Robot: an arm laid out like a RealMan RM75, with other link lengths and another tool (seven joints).
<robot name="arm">
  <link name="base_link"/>
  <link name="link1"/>
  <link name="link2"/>
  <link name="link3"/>
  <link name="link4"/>
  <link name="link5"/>
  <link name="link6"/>
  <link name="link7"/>
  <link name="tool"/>
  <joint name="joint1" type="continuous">
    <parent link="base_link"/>
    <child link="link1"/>
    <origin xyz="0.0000 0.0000 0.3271" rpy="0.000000 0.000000 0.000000"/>
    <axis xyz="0 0 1"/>
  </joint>
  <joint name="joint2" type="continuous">
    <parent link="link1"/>
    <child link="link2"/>
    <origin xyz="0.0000 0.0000 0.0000" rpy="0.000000 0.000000 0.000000"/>
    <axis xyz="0 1 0"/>
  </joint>
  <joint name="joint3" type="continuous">
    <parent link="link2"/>
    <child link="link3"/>
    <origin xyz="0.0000 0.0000 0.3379" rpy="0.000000 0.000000 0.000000"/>
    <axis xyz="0 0 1"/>
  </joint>
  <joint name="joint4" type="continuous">
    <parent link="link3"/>
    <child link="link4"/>
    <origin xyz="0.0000 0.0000 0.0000" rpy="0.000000 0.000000 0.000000"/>
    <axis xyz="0 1 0"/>
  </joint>
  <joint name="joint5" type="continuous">
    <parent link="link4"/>
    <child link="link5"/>
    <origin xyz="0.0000 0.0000 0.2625" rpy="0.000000 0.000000 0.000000"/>
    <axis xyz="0 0 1"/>
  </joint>
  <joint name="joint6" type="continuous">
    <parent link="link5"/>
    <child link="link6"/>
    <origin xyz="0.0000 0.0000 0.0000" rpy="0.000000 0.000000 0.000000"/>
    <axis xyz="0 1 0"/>
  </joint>
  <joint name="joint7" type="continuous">
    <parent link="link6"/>
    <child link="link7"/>
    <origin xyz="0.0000 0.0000 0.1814" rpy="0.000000 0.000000 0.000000"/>
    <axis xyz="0 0 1"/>
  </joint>
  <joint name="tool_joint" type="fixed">
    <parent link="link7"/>
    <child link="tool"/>
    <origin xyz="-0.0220 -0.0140 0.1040" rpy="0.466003 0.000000 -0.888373"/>
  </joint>
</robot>
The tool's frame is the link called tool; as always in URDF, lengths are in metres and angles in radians. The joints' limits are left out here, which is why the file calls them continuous.
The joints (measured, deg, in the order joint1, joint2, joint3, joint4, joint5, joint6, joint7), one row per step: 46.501, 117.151, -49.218, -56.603, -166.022, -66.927, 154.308; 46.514, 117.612, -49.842, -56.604, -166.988, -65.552, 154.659; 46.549, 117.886, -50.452, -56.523, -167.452, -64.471, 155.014; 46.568, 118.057, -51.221, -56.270, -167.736, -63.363, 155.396; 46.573, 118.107, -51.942, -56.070, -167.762, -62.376, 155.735; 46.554, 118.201, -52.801, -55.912, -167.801, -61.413, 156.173; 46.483, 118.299, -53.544, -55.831, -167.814, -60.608, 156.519; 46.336, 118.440, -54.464, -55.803, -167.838, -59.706, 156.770; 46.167, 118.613, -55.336, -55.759, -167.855, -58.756, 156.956; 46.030, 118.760, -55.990, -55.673, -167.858, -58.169, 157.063; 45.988, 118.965, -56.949, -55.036, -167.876, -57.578, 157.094; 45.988, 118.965, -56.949, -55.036, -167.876, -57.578, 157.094; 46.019, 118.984, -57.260, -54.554, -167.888, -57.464, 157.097
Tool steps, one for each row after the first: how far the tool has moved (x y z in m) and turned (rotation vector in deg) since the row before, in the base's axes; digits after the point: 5 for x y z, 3 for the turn. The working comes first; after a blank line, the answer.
Tool pose at each row, in the base's axes (x y z in m, rotation vector in deg; the steps are taken from these numbers as rounded here): 0.35772, 0.64891, 0.05482, -111.092, 7.333, -33.867; 0.35701, 0.65194, 0.05359, -110.167, 6.325, -34.429; 0.35532, 0.65470, 0.05227, -109.518, 5.607, -34.616; 0.35382, 0.65737, 0.05042, -108.984, 4.901, -34.767; 0.35186, 0.66020, 0.04955, -108.471, 4.303, -34.708; 0.34953, 0.66272, 0.04789, -108.013, 3.684, -34.661; 0.34769, 0.66456, 0.04639, -107.635, 3.154, -34.603; 0.34565, 0.66627, 0.04434, -107.264, 2.345, -34.586; 0.34375, 0.66783, 0.04200, -106.900, 1.536, -34.523; 0.34278, 0.66822, 0.03929, -106.805, 0.983, -34.534; 0.34283, 0.66709, 0.03176, -107.286, 0.236, -34.832; 0.34283, 0.66709, 0.03176, -107.286, 0.236, -34.832; 0.34421, 0.66593, 0.02819, -107.667, 0.103, -35.102

-0.00071, 0.00303, -0.00123, 0.588, -1.047, 0.522; -0.00169, 0.00276, -0.00132, 0.447, -0.604, 0.476; -0.00150, 0.00267, -0.00185, 0.344, -0.549, 0.472; -0.00196, 0.00283, -0.00087, 0.382, -0.356, 0.503; -0.00233, 0.00252, -0.00166, 0.321, -0.361, 0.504; -0.00184, 0.00184, -0.00150, 0.263, -0.295, 0.439; -0.00204, 0.00171, -0.00205, 0.191, -0.452, 0.606; -0.00190, 0.00156, -0.00234, 0.188, -0.420, 0.629; -0.00097, 0.00039, -0.00271, -0.028, -0.290, 0.380; 0.00005, -0.00113, -0.00753, -0.664, -0.445, 0.273; 0.00000, 0.00000, 0.00000, 0.000, 0.000, 0.000; 0.00138, -0.00116, -0.00357, -0.433, -0.160, -0.110
